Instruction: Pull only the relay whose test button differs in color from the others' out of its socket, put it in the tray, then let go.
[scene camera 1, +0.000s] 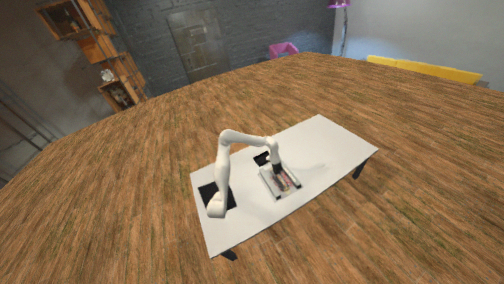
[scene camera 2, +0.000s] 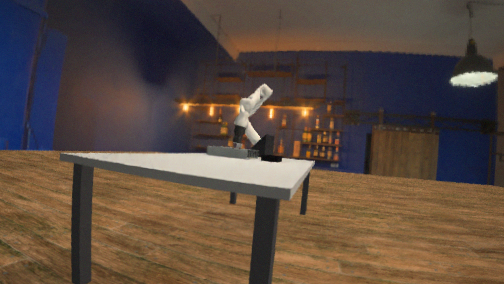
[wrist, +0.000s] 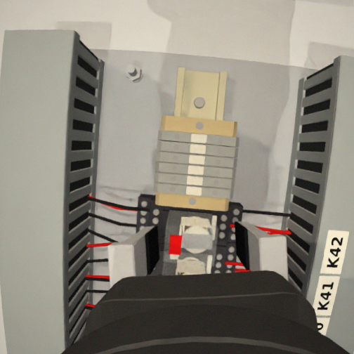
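Seen in the pictures: gripper, fingertip midpoint: (scene camera 1: 277, 175); arm's base, link origin: (scene camera 1: 220, 197) (scene camera 2: 259, 144).
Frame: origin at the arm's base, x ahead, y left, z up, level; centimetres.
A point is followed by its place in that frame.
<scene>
A relay with a red test button (wrist: 175, 245) and a clear-topped body (wrist: 197, 241) sits in its black socket (wrist: 148, 203), below the terminal blocks in the wrist view. Part of a second relay (wrist: 194, 266) shows just below it; its test button is hidden by my gripper. My gripper (wrist: 196, 240) (scene camera 1: 278, 173) @(x 49.2, y -5.3, z -7.5 cm) (scene camera 2: 238, 146) @(x 49.2, y -5.3, z -7.5 cm) is open, with one finger on each side of the relay row and nothing held. The black tray (scene camera 1: 261, 159) @(x 49.6, y 20.9, z -10.7 cm) (scene camera 2: 271, 159) @(x 59.3, y 20.2, z -9.6 cm) lies on the table beside the panel. Other relays are hidden in the wrist view.
Grey slotted wire ducts (wrist: 37, 175) (wrist: 345, 165) stand on both sides of the relay row, the right one with K41 and K42 labels. Grey terminal blocks (wrist: 172, 162) stand on a rail (wrist: 190, 87) above the sockets. Red and black wires run to both ducts.
</scene>
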